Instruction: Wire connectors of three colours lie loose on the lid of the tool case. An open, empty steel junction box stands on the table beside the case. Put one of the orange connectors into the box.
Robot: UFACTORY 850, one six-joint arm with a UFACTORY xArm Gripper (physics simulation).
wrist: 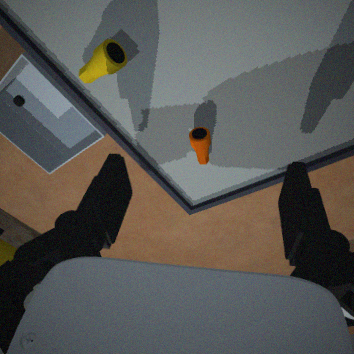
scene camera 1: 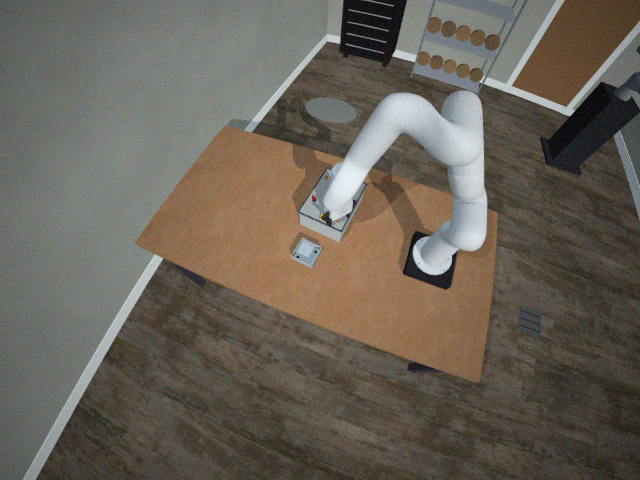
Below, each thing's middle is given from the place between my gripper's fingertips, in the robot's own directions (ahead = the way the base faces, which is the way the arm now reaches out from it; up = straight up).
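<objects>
Relative to the tool case (scene camera 1: 310,211), my gripper is 8 cm above it, 5 cm short of it and 12 cm to the left of it.
</objects>
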